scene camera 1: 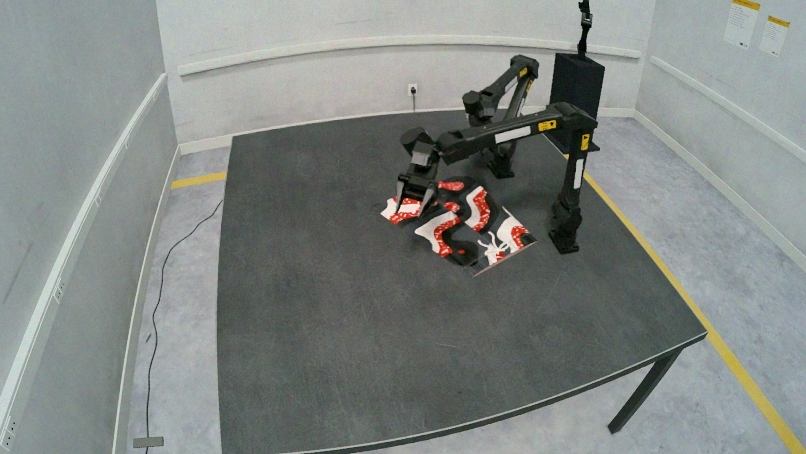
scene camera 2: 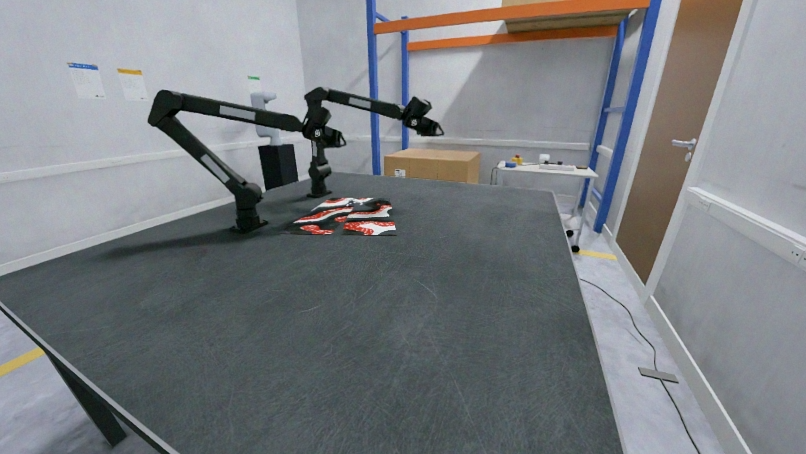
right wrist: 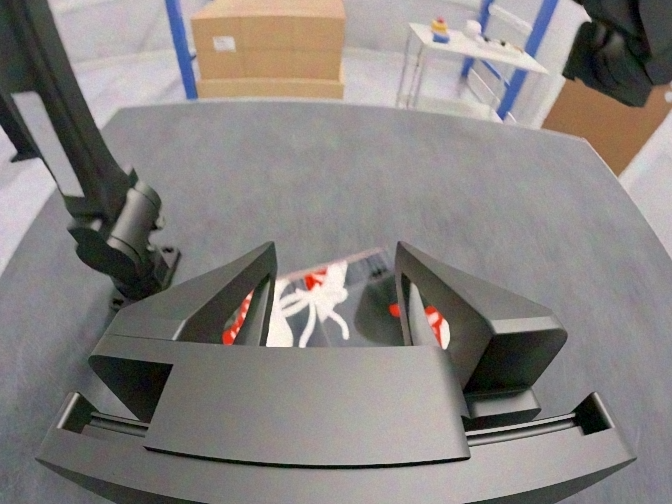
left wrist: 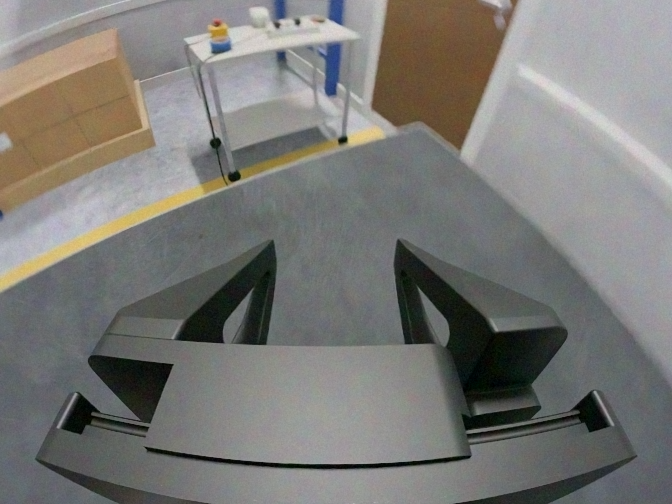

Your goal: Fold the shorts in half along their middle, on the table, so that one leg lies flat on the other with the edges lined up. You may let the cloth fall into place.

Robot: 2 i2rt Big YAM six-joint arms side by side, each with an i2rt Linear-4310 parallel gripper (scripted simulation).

Labels:
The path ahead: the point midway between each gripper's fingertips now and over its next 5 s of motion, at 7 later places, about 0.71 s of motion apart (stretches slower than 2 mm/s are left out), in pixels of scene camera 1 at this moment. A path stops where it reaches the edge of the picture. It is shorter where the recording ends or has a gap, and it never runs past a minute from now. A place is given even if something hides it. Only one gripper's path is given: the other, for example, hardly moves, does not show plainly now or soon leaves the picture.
My left gripper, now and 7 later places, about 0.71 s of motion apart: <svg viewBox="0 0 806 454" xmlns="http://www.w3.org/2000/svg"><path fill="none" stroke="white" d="M407 216L433 199L481 198L519 209L526 213L524 225L523 229L521 229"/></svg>

